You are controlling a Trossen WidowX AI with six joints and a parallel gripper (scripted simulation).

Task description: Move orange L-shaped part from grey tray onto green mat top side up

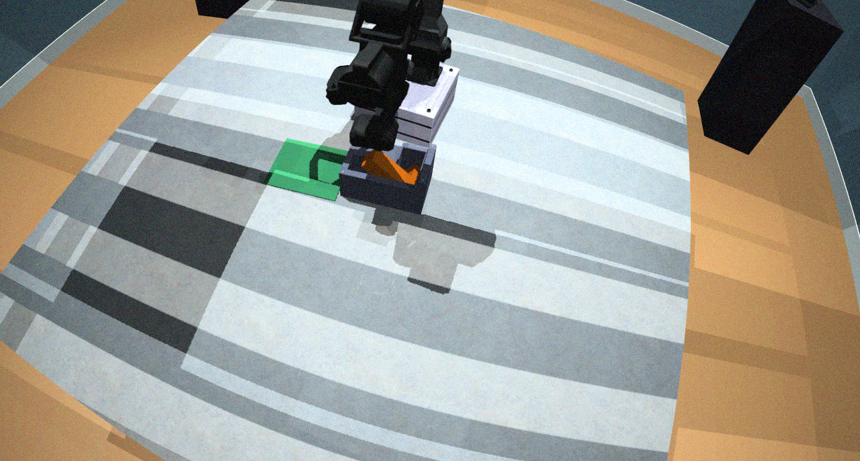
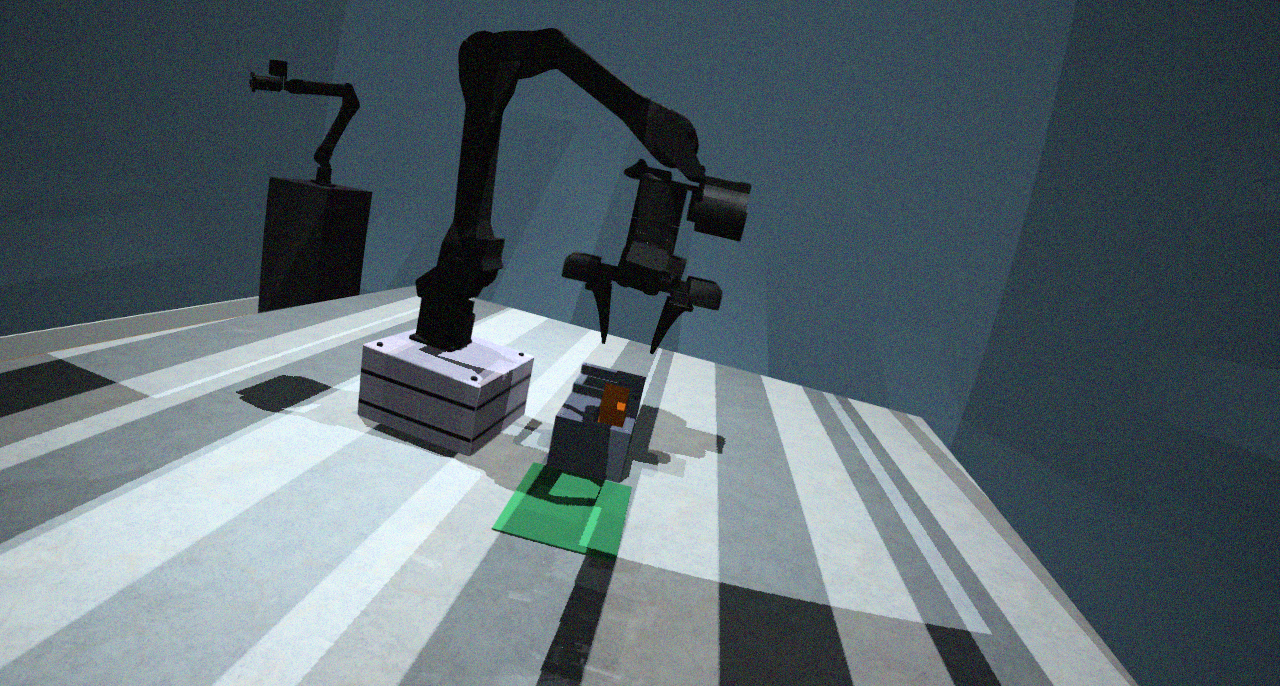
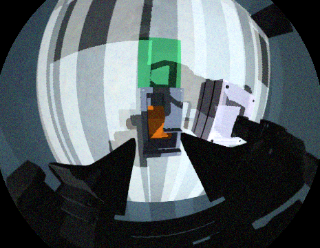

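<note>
The orange L-shaped part lies 100 mm below my gripper tip, 30 mm to the left of it and 20 mm behind it. Round my gripper tip: green mat 160 mm below, 150 mm to the right, 10 mm behind.
</note>
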